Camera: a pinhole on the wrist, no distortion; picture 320 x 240 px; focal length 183.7 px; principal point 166.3 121.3 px. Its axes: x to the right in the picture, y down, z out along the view. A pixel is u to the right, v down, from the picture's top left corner.
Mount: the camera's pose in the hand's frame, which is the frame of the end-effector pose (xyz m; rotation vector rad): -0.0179 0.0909 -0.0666 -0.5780 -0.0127 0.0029
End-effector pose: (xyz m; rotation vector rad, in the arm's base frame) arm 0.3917 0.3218 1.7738 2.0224 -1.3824 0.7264
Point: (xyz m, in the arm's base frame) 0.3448 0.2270 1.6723
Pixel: outside the picture
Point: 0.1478 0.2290 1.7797
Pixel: 172.1 209.2
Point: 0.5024 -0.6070 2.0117
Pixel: outside the picture
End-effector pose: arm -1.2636 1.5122 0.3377 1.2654 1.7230 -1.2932
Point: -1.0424 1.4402 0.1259
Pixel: 245.3 157.9
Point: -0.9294 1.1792 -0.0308
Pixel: 208.3 125.7
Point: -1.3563 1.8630 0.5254
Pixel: behind the camera
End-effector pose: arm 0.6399 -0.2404 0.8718 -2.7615 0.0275 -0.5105
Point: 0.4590 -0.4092 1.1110
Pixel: behind the camera
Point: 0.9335 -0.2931 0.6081
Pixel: 276.5 36.0
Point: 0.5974 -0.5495 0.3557
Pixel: 109.4 149.8
